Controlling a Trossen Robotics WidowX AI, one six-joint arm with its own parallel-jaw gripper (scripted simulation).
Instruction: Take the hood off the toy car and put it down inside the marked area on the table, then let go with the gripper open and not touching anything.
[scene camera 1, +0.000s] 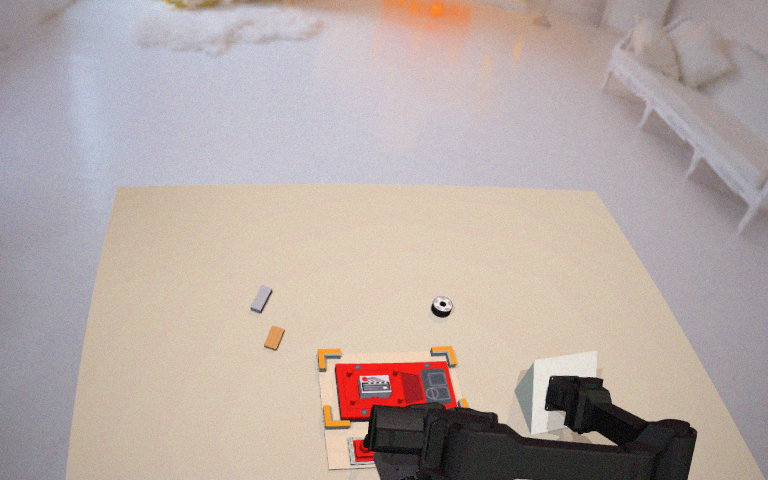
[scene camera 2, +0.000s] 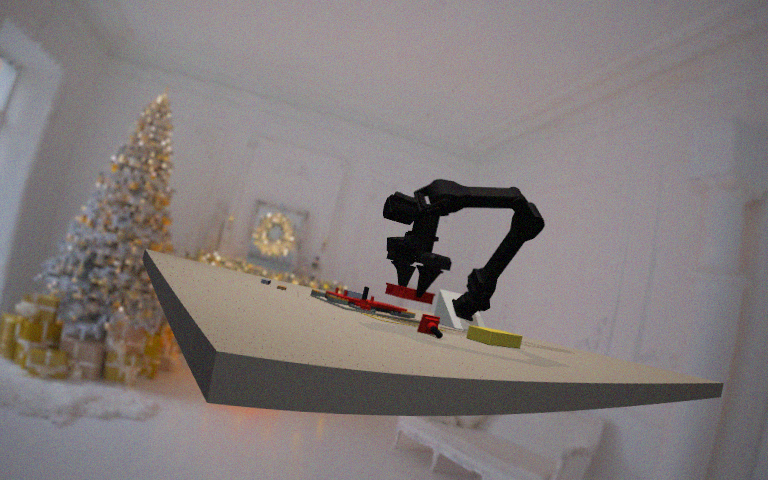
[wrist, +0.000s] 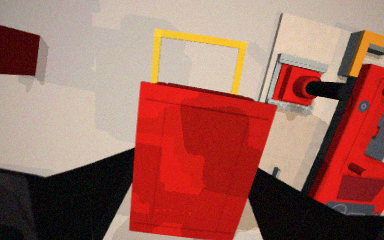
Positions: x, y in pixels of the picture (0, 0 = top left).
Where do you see my gripper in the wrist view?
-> At 193, 162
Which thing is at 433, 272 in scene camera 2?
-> My gripper.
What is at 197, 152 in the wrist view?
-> A red hood.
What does my gripper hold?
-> A red hood.
